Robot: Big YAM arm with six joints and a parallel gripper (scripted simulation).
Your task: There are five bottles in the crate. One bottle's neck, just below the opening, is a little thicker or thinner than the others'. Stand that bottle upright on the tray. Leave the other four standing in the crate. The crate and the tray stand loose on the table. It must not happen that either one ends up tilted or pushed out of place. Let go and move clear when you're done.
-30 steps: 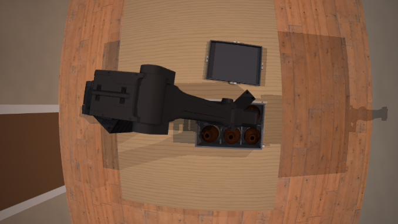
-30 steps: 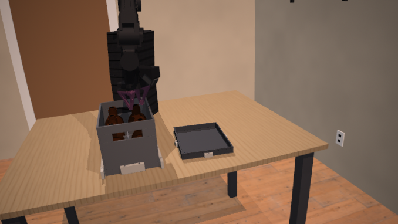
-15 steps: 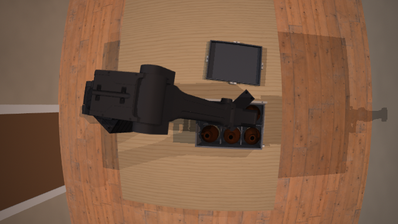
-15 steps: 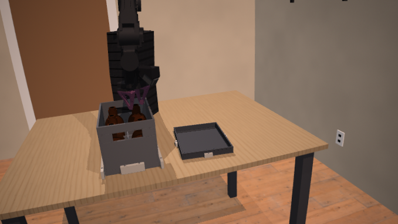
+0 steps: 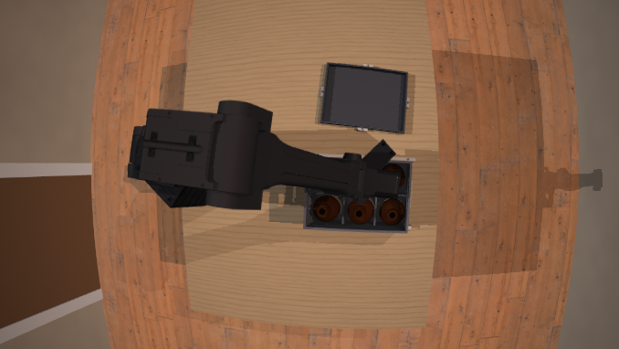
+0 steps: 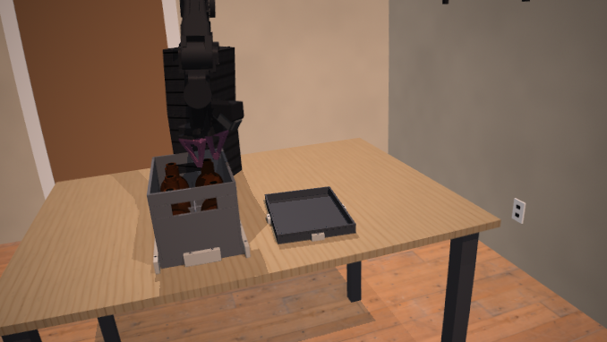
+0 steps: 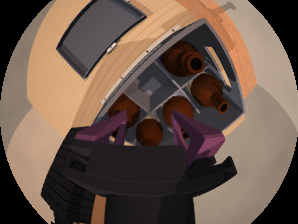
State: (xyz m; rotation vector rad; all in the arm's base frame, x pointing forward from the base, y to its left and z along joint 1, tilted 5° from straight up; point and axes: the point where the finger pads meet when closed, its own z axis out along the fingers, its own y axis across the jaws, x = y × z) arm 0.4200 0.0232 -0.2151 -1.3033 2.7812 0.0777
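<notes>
My hand is 11 cm above the grey crate and 4 cm to the left of it. Also, from my hand: dark tray 23 cm to the left, 18 cm below, 2 cm behind.
</notes>
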